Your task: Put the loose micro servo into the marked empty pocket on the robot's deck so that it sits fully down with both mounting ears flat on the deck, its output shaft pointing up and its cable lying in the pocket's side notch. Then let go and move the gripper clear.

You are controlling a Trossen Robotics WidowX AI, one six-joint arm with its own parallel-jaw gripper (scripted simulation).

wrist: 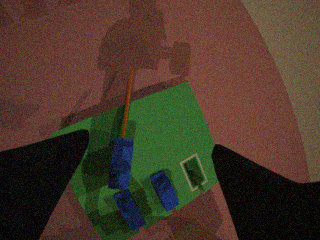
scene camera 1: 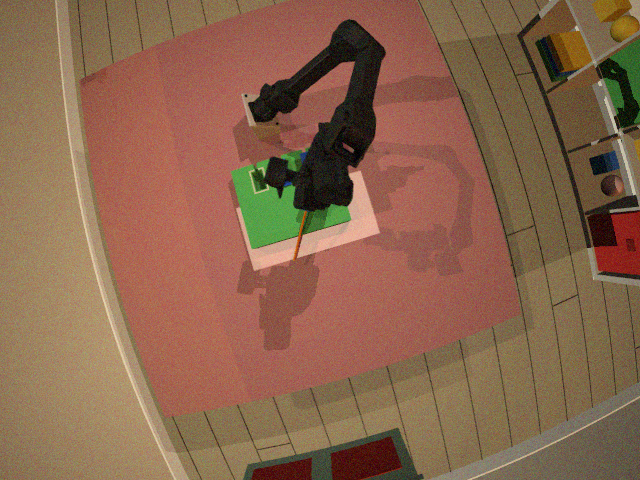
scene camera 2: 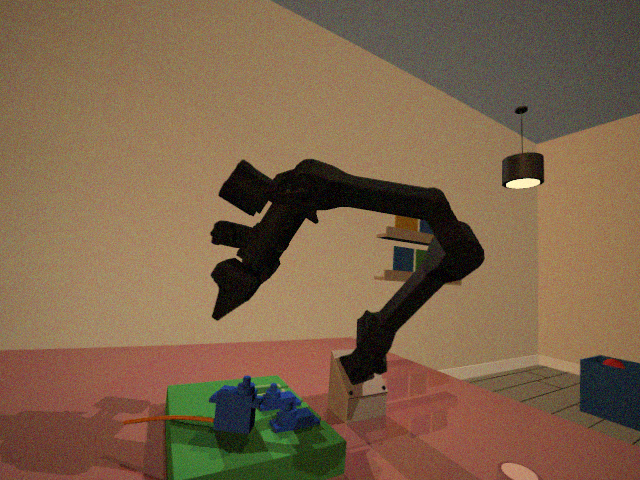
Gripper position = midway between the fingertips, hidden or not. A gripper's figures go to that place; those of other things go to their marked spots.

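My gripper (wrist: pixel 152 144) is 10 cm from the lens. I see a blue micro servo (wrist: pixel 121 160), which is 23 cm from the lens, and a green deck (wrist: pixel 168 127), which is 30 cm from the lens. The marked spots on the blue micro servo and the green deck are 12 cm apart.
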